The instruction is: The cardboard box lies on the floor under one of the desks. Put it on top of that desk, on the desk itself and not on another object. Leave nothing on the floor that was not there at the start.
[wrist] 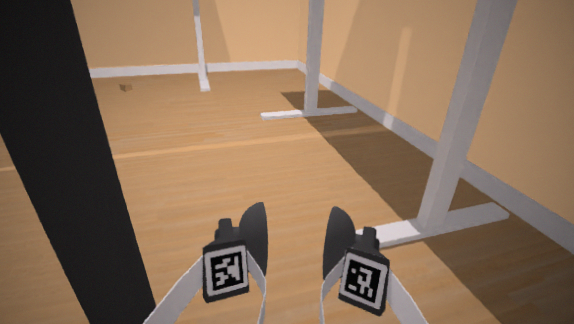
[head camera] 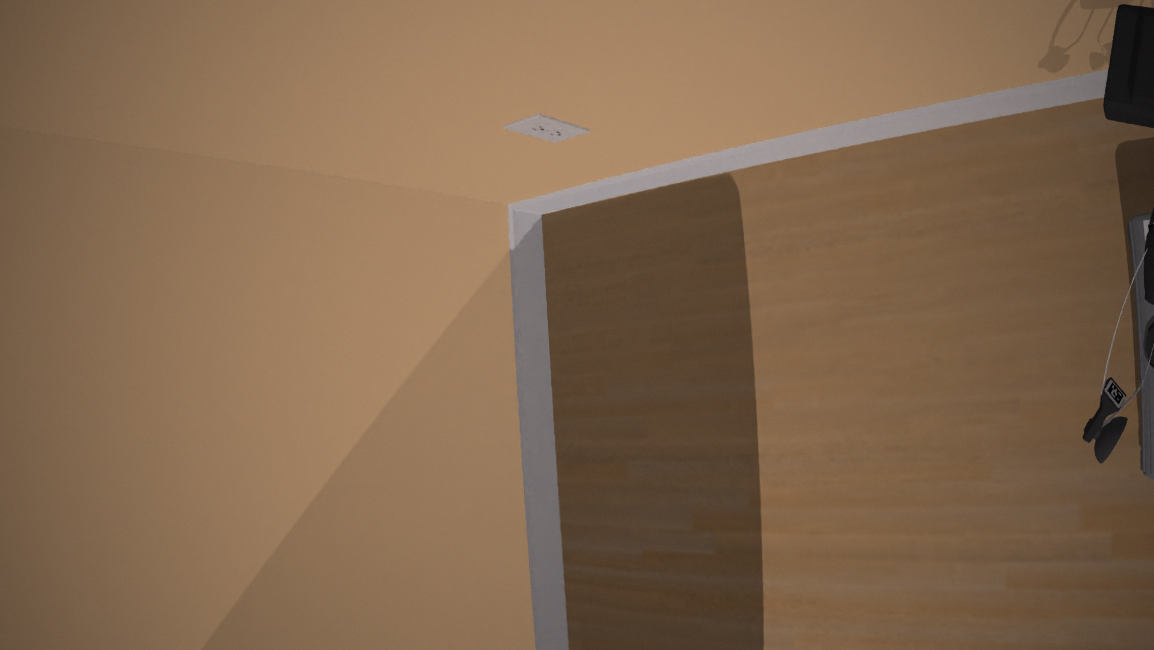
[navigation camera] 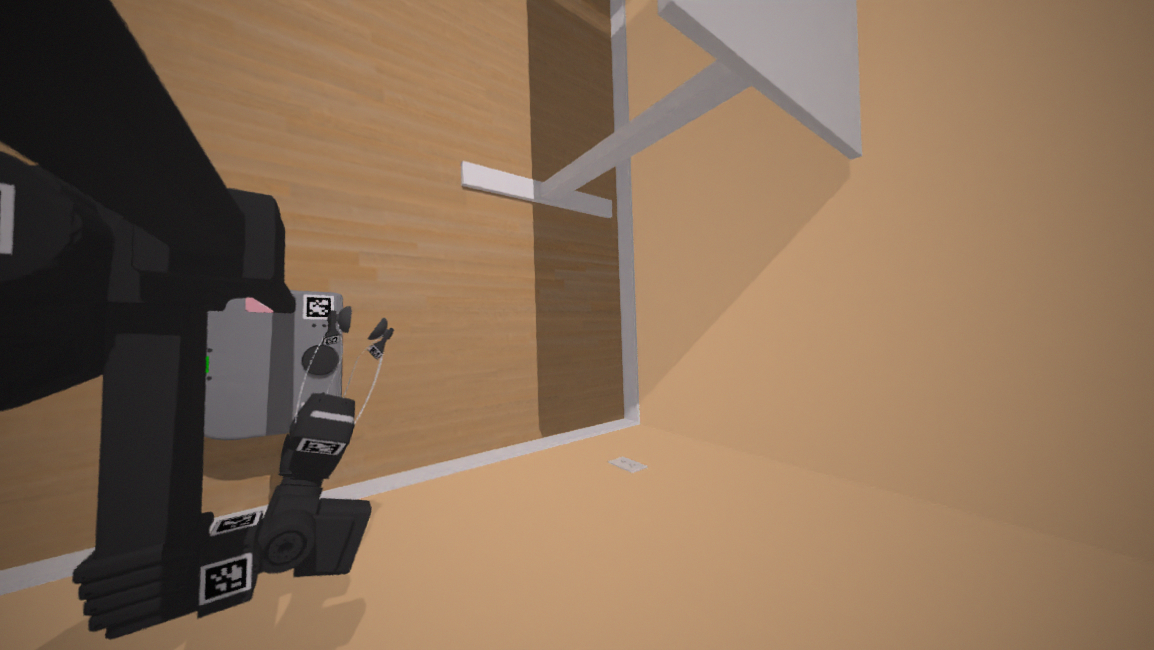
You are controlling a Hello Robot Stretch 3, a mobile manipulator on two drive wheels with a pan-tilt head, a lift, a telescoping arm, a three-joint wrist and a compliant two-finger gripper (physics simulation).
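A small brown cardboard box lies far off on the floor at the upper left of the wrist view, left of a white desk leg. The desk top above it does not show there. My gripper is open and empty, above the floor and far from the box. In the head camera, part of one finger shows at the right edge. A nearer white desk stands against the wall in the navigation camera, with its leg on a floor foot; no box shows near it there.
Nearer desk legs stand along the right wall in the wrist view, with long feet on the floor. A black vertical bar covers its left side. My grey base is near a wall. A wall outlet is near the corner.
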